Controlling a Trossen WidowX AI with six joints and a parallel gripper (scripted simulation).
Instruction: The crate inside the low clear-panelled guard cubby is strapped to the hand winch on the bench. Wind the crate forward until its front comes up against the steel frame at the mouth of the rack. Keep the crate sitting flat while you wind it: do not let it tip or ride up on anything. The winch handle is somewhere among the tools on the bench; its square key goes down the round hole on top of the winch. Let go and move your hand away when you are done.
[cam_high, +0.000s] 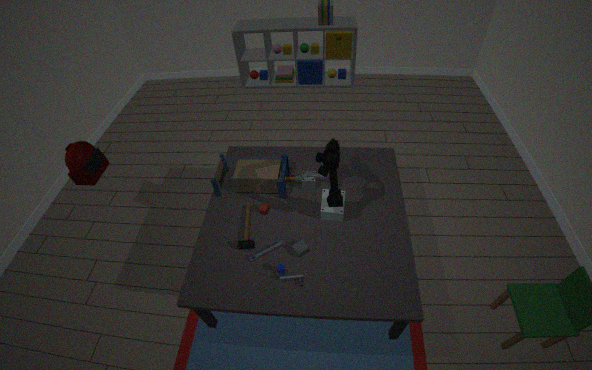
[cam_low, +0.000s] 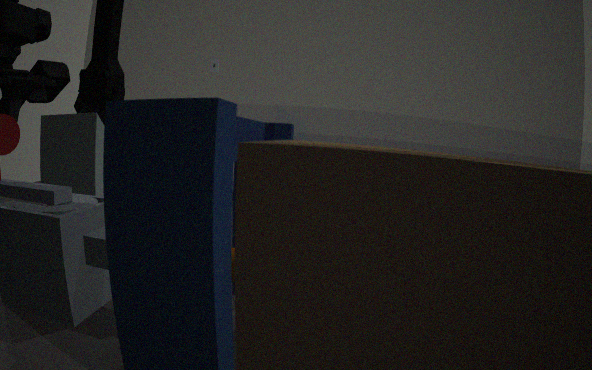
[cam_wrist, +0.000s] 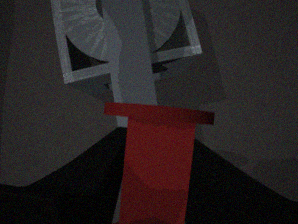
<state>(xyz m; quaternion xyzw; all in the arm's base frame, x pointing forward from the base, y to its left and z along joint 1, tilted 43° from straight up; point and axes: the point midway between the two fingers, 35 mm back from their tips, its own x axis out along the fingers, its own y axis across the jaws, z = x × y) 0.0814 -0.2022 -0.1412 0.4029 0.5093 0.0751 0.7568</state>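
Now: gripper tip 2 cm short of the grey winch handle and 3 cm above it. The rest, counted from my gripper tip: red knob (1 cm behind); then grey winch (7 cm ahead, 1 cm to the right, 10 cm below); then blue steel frame (25 cm ahead, 2 cm below).
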